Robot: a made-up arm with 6 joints.
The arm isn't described. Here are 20 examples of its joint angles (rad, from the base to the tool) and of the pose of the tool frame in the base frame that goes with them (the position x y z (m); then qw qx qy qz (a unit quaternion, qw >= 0)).
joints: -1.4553 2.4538 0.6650 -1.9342 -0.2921 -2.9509
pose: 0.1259 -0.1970 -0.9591 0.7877 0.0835 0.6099 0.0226
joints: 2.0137 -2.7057 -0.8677 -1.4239 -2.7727 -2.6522
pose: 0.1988 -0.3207 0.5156 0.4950 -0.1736 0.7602 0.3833
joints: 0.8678 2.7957 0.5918 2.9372 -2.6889 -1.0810
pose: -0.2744 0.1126 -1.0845 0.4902 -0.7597 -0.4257 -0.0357
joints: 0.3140 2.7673 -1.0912 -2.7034 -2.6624 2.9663
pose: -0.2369 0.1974 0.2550 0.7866 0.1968 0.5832 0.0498
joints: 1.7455 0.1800 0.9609 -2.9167 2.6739 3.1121
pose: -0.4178 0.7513 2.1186 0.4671 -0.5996 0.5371 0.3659
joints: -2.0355 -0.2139 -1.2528 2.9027 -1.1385 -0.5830
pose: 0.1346 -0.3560 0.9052 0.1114 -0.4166 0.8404 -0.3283
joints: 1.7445 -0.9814 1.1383 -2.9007 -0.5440 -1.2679
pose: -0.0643 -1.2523 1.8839 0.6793 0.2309 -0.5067 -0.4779
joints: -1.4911 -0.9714 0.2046 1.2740 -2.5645 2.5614
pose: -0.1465 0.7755 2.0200 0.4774 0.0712 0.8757 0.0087
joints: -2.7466 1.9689 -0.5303 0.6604 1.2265 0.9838
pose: -0.4502 0.0588 -0.4542 0.6690 0.2877 0.3401 -0.5950
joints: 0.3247 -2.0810 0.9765 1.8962 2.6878 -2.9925
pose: -1.6751 -0.4667 -0.1266 0.7213 -0.5861 -0.2586 0.2635
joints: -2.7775 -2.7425 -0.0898 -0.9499 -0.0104 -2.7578
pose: 0.8877 0.5177 0.2253 0.9036 0.3101 -0.1832 0.2319
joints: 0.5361 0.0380 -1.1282 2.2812 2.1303 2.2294
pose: 0.3882 0.4492 0.9321 0.1581 -0.0520 -0.9463 0.2773
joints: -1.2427 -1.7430 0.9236 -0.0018 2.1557 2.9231
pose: -0.8336 1.5549 0.7777 0.4514 -0.5596 0.4904 0.4925
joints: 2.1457 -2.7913 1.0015 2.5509 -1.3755 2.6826
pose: 0.2930 -0.8923 -1.0116 0.7228 -0.3383 0.2799 0.5336
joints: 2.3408 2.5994 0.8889 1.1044 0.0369 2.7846
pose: -0.3730 0.5708 -1.1507 0.7284 -0.0191 0.6824 -0.0584
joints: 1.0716 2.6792 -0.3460 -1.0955 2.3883 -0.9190
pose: -0.0703 -0.4043 -0.1814 0.9659 -0.1274 0.0898 0.2069
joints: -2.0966 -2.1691 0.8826 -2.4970 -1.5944 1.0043
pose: 1.0274 1.3116 0.2459 0.3858 -0.7893 0.3323 0.3431
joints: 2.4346 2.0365 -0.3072 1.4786 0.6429 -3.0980
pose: -0.3991 0.3759 -0.6719 0.5289 -0.4731 0.6928 -0.1282
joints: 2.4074 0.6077 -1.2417 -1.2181 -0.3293 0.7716
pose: -0.0071 0.1405 0.7030 0.2678 -0.6805 0.5201 0.4412
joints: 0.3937 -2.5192 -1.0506 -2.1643 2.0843 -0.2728
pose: -0.3169 0.0428 0.5373 0.1657 -0.9009 0.3217 0.2396
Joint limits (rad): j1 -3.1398..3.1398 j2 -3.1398..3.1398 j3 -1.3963..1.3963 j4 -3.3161..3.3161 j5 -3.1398..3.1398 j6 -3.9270..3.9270
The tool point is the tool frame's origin. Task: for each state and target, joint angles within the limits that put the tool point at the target. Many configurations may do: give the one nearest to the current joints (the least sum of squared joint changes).
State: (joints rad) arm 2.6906 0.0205 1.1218 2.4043 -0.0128 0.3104
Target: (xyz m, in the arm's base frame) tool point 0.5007 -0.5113 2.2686
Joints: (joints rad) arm 2.6817 -0.5721 0.9445 2.5303 -0.0128 0.3104
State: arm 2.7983 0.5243 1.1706 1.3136 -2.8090 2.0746
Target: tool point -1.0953 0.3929 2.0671
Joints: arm 2.8588 0.6031 1.1147 1.3192 -2.8090 2.0746
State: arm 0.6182 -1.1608 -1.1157 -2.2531 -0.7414 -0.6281
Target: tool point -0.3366 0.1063 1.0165
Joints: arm 0.4473 -1.4766 -0.8652 -2.5645 -0.7414 -0.6281
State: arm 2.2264 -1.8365 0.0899 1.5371 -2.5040 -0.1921
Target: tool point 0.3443 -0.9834 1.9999
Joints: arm 1.9188 -0.9771 0.4791 1.6114 -2.5040 -0.1921
